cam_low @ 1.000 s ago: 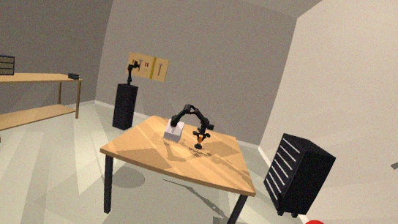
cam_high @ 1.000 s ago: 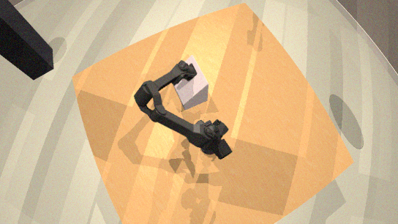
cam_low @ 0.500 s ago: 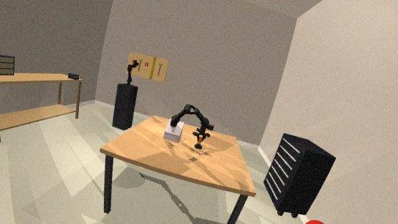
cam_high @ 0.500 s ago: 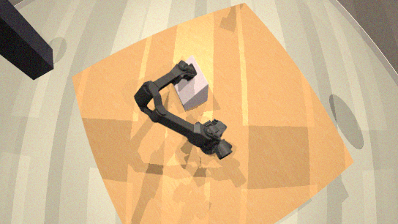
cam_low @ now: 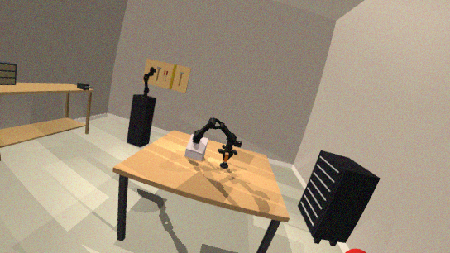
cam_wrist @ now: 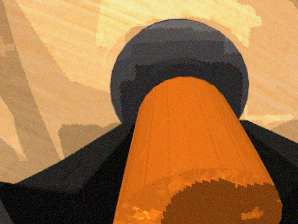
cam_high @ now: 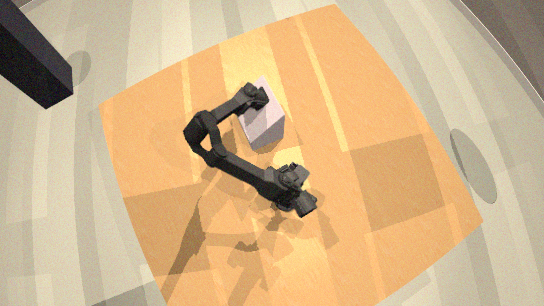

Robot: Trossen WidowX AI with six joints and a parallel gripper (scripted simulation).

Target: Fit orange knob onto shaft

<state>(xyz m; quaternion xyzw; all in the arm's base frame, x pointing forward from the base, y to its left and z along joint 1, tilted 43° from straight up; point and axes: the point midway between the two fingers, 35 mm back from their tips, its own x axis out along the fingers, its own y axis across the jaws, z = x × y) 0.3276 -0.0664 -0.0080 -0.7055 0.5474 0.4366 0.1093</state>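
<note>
The orange knob lies 3 cm above my gripper tip. The rest, counted from my gripper tip: dark round pedestal 4 cm below.
</note>
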